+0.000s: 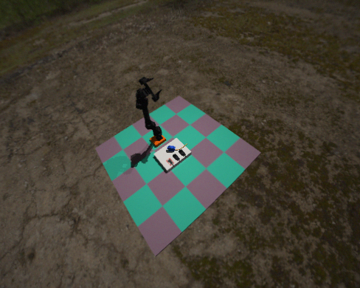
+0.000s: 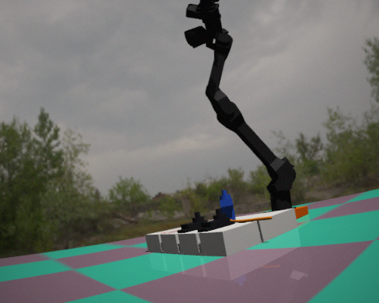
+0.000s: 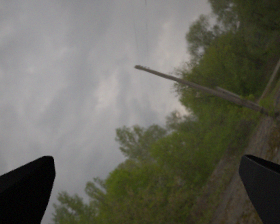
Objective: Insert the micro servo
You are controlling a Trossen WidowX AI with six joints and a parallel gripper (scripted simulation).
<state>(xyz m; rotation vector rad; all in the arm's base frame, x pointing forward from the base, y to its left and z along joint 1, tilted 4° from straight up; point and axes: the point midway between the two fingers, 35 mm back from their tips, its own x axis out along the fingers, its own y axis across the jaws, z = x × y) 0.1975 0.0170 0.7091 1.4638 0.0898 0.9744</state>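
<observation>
Now: gripper tip 4 cm short of the white deck, 7 cm to the left of it and 74 cm above it.
</observation>
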